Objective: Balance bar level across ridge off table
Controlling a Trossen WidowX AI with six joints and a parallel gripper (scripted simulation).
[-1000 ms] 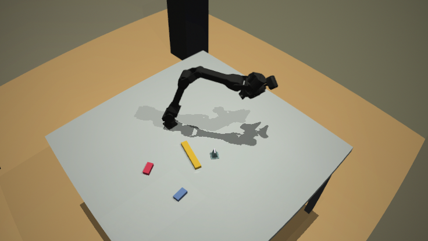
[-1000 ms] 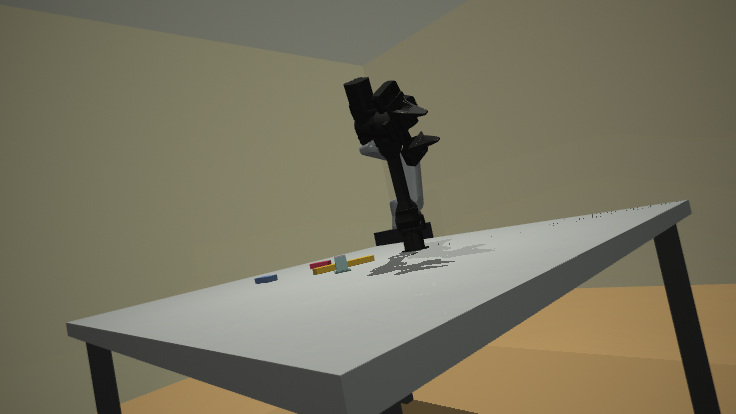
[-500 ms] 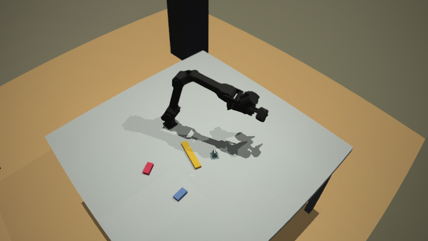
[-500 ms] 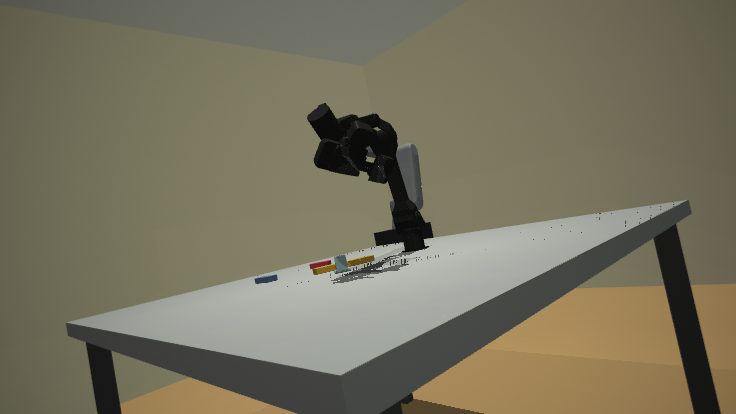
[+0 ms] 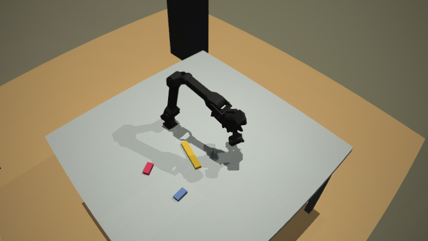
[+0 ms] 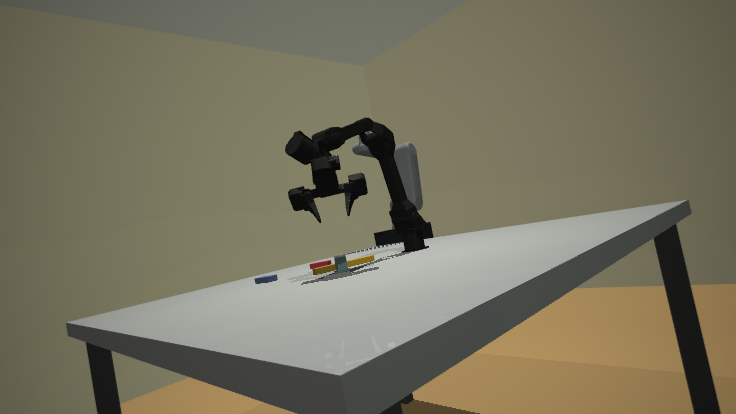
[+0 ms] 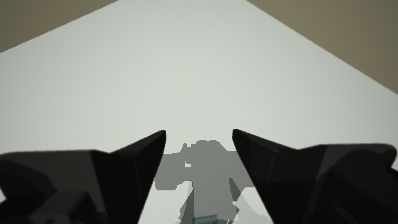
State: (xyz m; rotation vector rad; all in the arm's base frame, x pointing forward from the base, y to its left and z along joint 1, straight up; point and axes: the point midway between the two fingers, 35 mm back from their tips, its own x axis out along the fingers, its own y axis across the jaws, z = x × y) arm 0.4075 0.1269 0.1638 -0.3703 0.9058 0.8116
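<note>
Now: the yellow bar 20 cm to the right of my gripper tip, 17 cm behind it and 13 cm below it. The rest, counted from my gripper tip: red block 42 cm to the right, 24 cm behind, 13 cm below; blue block 40 cm to the right, 13 cm below, 2 cm behind.
</note>
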